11 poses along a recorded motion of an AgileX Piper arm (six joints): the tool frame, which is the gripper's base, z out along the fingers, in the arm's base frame.
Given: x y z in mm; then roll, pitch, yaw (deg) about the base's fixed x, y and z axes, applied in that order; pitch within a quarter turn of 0, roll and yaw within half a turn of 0.
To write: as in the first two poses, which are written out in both.
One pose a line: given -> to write
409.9 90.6 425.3 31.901 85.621 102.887 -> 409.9 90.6 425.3; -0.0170 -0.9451 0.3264; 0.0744 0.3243 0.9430; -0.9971 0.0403 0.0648
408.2 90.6 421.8 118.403 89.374 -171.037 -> 408.2 90.6 421.8; -0.0108 -0.9429 0.3328; -0.0017 0.3328 0.9430; -0.9999 0.0096 -0.0052
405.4 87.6 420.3 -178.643 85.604 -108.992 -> 405.4 87.6 420.3; -0.0249 -0.9376 0.3468; -0.0725 0.3477 0.9348; -0.9971 -0.0018 -0.0766
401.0 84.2 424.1 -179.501 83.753 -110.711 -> 401.0 84.2 424.1; -0.0385 -0.9323 0.3597; -0.1018 0.3617 0.9267; -0.9941 -0.0009 -0.1088
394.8 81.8 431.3 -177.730 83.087 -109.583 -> 394.8 81.8 431.3; -0.0403 -0.9282 0.3698; -0.1134 0.3720 0.9213; -0.9927 -0.0048 -0.1203
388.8 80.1 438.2 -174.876 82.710 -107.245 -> 388.8 80.1 438.2; -0.0376 -0.9250 0.3782; -0.1212 0.3799 0.9171; -0.9919 -0.0113 -0.1264
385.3 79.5 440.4 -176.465 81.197 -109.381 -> 385.3 79.5 440.4; -0.0508 -0.9213 0.3855; -0.1444 0.3887 0.9100; -0.9882 -0.0094 -0.1527
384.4 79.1 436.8 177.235 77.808 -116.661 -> 384.4 79.1 436.8; -0.0948 -0.9138 0.3950; -0.1887 0.4061 0.8941; -0.9774 0.0102 -0.2109
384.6 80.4 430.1 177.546 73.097 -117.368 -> 384.6 80.4 430.1; -0.1337 -0.9061 0.4014; -0.2582 0.4229 0.8686; -0.9568 0.0124 -0.2905
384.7 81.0 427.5 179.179 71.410 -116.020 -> 384.7 81.0 427.5; -0.1399 -0.9045 0.4029; -0.2865 0.4264 0.8580; -0.9478 0.0046 -0.3188
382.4 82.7 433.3 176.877 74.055 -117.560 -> 382.4 82.7 433.3; -0.1271 -0.9094 0.3959; -0.2435 0.4156 0.8764; -0.9615 0.0150 -0.2743
